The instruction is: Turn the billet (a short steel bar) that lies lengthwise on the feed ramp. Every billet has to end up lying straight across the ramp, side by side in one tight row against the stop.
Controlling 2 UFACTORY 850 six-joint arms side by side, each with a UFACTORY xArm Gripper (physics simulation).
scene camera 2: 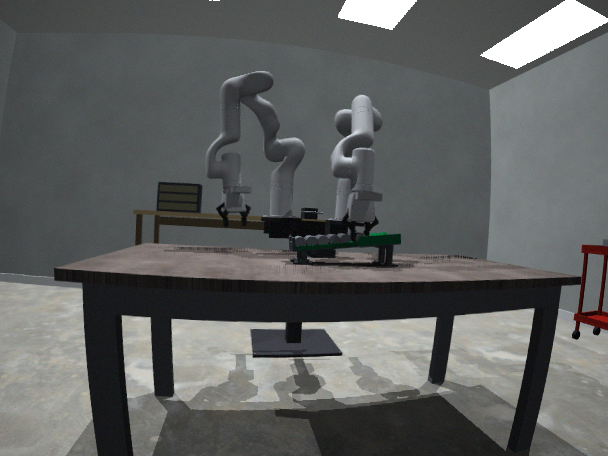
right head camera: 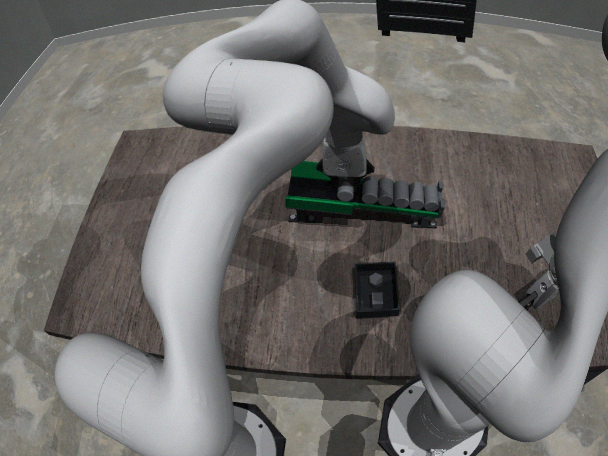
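Observation:
Several grey billets [right head camera: 401,194] [scene camera 2: 322,240] lie across the green-sided feed ramp [right head camera: 320,204] [scene camera 2: 382,240], side by side in a row beside the stop [right head camera: 441,196]. One more billet [right head camera: 345,193] is across the ramp, up-ramp of the row, with a small gap between. My left gripper [right head camera: 345,186] [scene camera 2: 361,233] points down over the ramp, with its fingers around this billet; it looks shut on it. Whether the billet touches the ramp bed is hidden. My right gripper [right head camera: 528,300] [scene camera 2: 235,220] is open and empty, away from the ramp, partly hidden by its arm in the head view.
A black tray [right head camera: 357,300] with two small grey pieces stands on the wooden table [right head camera: 280,320] [scene camera 2: 200,270], in front of the ramp in the head view. My left arm reaches over the table's left part. A red cart [scene camera 2: 591,248] stands at the far right in the scene view.

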